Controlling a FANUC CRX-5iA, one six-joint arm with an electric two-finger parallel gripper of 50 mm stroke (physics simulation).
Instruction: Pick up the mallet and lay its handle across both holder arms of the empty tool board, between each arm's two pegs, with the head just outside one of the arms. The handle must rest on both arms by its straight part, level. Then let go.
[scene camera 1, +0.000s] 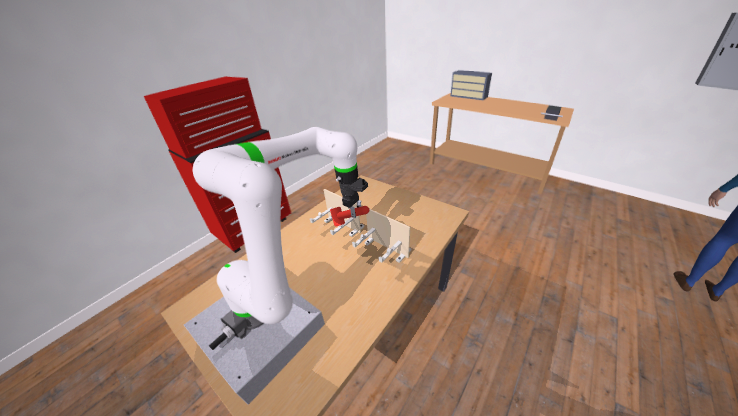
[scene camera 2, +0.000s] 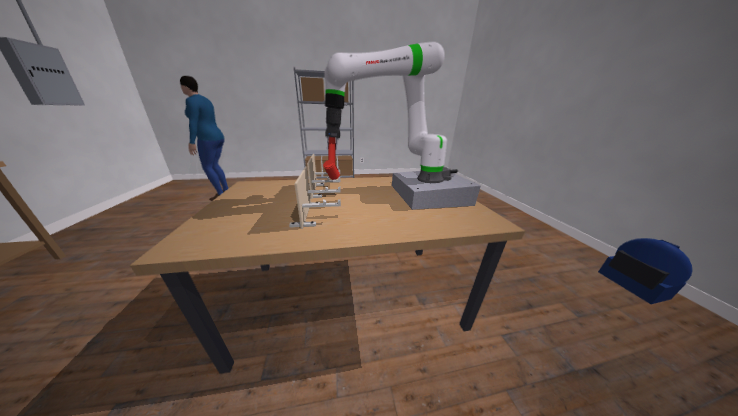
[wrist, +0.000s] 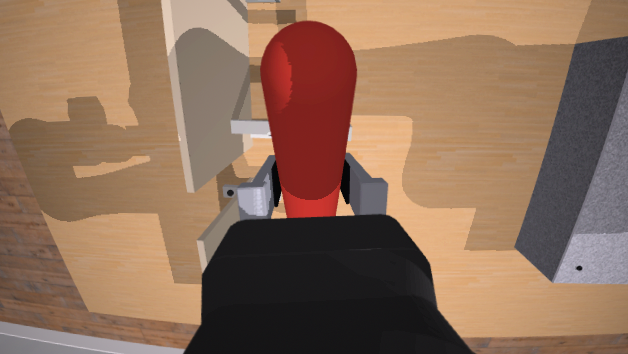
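Note:
The red mallet hangs in the air, with its head (scene camera 1: 337, 217) (scene camera 2: 332, 170) at the left in scene camera 1 and its handle (scene camera 1: 361, 211) (wrist: 309, 95) pointing right. My gripper (scene camera 1: 353, 212) (scene camera 2: 332, 145) (wrist: 309, 169) is shut on the handle. Two pale tool boards stand on the table: the left board (scene camera 1: 330, 197) (scene camera 2: 301, 197) (wrist: 215, 237) and the right board (scene camera 1: 400, 235) (wrist: 207, 95). Each has holder arms; no other tool shows on them. The mallet is above the gap region between the boards. In the wrist view the handle passes over a right-board arm (wrist: 250, 127); the head is hidden there.
The robot's grey base block (scene camera 1: 258, 341) (scene camera 2: 439, 193) (wrist: 595, 150) stands on the wooden table (scene camera 1: 356, 330) (scene camera 2: 413, 227). The right board's farther arm (scene camera 1: 388, 252) reaches out from its lower right side. A red tool cabinet (scene camera 1: 206, 118) stands behind the table. A person (scene camera 2: 204, 124) stands beyond it.

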